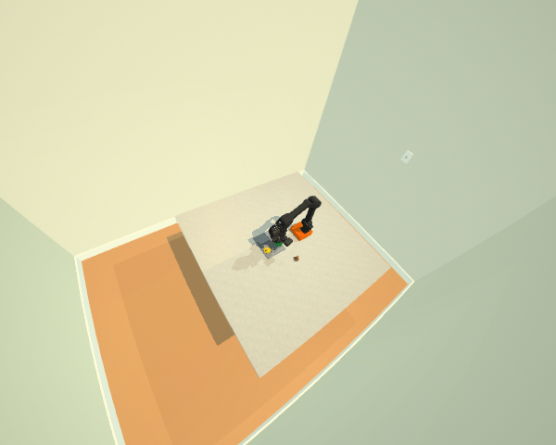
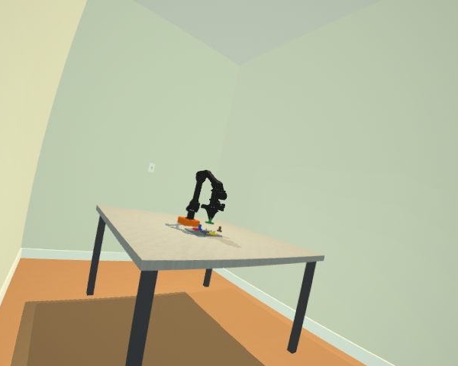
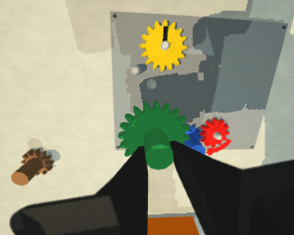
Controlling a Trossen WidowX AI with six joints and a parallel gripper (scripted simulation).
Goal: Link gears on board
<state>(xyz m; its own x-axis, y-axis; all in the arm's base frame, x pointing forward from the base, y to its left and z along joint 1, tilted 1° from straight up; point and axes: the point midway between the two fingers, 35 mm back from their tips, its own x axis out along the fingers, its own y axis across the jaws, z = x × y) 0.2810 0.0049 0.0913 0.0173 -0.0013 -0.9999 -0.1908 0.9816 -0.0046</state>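
Right now the blue gear is 30 mm behind my gripper tip, 50 mm to the right of it and 70 mm below it. The rest, counted from my gripper tip: green gear: 10 mm below; then red arrow: 50 mm behind, 110 mm to the right, 90 mm below; then red gear: 20 mm behind, 90 mm to the right, 80 mm below.
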